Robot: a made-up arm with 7 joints. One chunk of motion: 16 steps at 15 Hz.
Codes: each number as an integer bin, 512 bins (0 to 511) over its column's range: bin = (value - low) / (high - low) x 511, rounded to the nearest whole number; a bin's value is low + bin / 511 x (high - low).
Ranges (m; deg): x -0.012..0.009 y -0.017..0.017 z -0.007..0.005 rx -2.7..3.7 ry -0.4..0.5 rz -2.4..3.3
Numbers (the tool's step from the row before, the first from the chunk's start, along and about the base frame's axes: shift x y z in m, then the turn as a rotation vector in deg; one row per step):
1: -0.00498 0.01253 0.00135 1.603 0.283 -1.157
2: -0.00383 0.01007 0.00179 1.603 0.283 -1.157
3: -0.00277 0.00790 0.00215 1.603 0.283 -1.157
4: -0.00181 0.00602 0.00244 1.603 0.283 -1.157
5: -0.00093 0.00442 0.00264 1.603 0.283 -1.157
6: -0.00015 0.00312 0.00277 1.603 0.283 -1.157
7: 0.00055 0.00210 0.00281 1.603 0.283 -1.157
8: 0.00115 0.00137 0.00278 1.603 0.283 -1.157
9: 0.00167 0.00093 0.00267 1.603 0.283 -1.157
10: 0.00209 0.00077 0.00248 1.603 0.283 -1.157
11: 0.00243 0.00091 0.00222 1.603 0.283 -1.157
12: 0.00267 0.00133 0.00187 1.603 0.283 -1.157
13: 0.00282 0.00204 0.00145 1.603 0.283 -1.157
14: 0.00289 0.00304 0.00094 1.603 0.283 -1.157
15: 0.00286 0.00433 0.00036 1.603 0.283 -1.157
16: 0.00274 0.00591 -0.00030 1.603 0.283 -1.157
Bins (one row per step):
1: 171 444 356 344 388 111
2: 199 407 374 344 388 111
3: 225 374 390 344 388 111
4: 248 346 402 344 388 111
5: 269 322 411 344 388 111
6: 288 302 416 344 388 111
7: 305 287 418 344 388 111
8: 320 276 416 344 388 111
9: 333 269 412 344 388 111
10: 343 267 404 344 388 111
11: 351 269 393 344 388 111
12: 357 275 378 344 388 111
13: 361 286 360 344 388 111
14: 362 301 338 344 388 111
15: 362 321 313 344 388 111
16: 359 344 285 344 388 111

